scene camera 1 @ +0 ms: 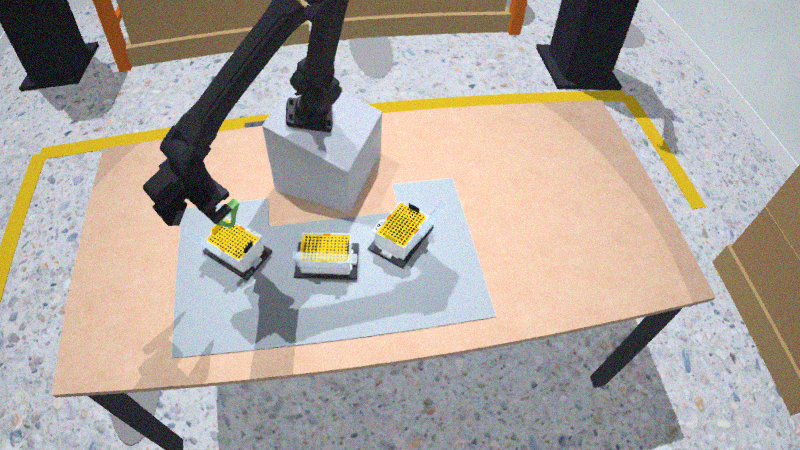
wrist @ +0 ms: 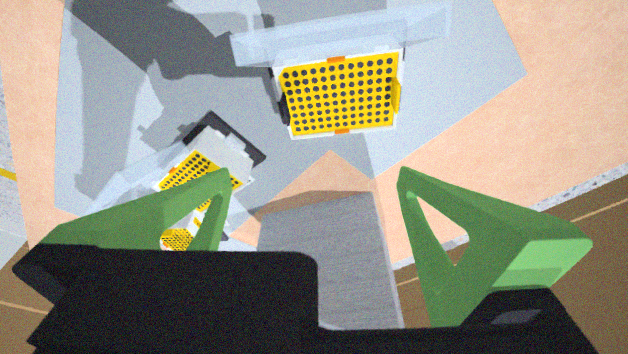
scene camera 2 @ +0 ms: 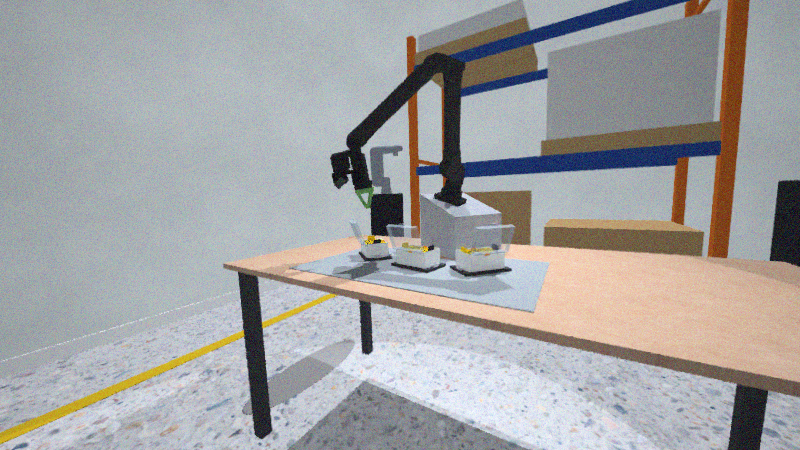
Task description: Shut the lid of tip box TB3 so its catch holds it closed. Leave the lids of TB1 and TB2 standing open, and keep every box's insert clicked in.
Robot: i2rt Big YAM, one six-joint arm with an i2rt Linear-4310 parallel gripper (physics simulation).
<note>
In view: my gripper (scene camera 1: 219, 215), a blue-grey mat (scene camera 1: 216, 311) and a tip box TB2 (scene camera 1: 316, 273).
My gripper shows as well in the wrist view (wrist: 314, 176). The blue-grey mat is seen too in the wrist view (wrist: 129, 85) and in scene camera 2 (scene camera 2: 519, 289). The tip box TB2 shows as well in the wrist view (wrist: 212, 137).
</note>
